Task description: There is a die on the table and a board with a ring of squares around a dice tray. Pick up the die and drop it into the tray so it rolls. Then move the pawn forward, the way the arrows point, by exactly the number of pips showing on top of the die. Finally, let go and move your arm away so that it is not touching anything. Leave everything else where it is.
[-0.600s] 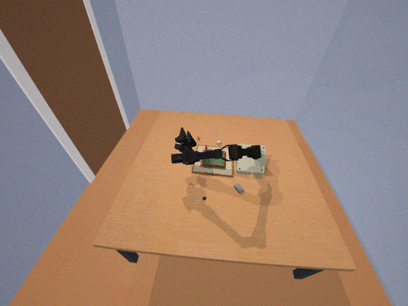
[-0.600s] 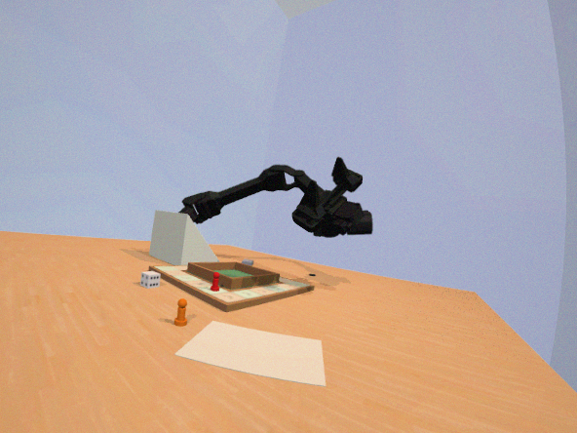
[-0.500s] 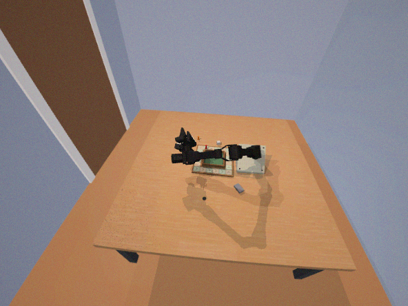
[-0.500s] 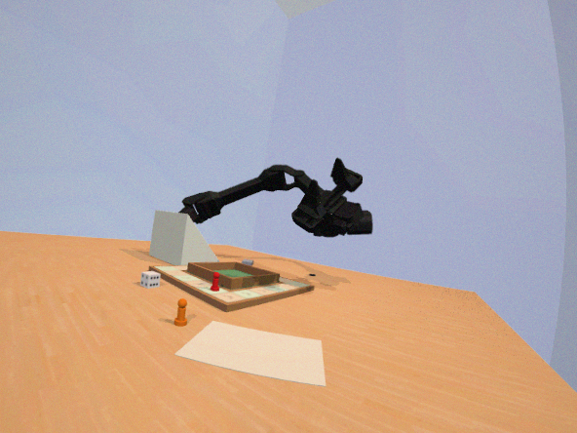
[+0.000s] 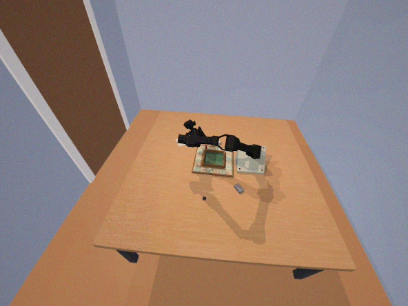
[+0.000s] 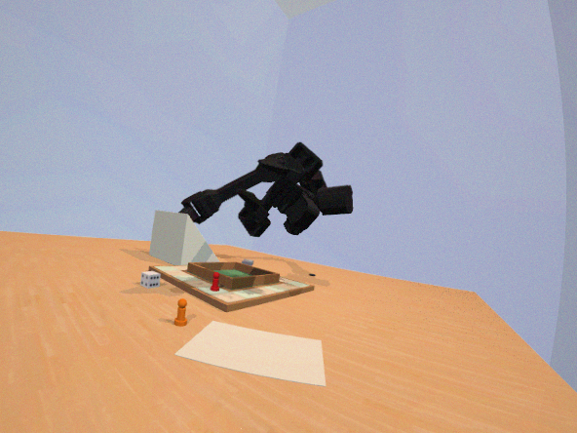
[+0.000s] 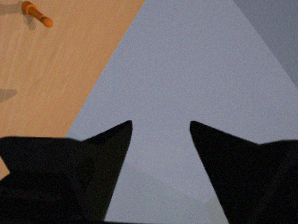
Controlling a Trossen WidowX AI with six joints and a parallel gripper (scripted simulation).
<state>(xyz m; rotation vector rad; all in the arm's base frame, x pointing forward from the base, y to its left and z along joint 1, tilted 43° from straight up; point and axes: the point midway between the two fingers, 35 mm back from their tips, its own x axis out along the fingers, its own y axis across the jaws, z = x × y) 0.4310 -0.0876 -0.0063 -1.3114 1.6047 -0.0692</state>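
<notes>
My gripper tip is now 20 cm above the white die, 17 cm past it and 6 cm to the left of it. From my gripper tip the other things lie so: red pawn (19 cm below, 8 cm behind, 3 cm to the left); cream card (21 cm below, 10 cm ahead, 4 cm to the right); orange pawn (20 cm below, 8 cm to the right).
</notes>
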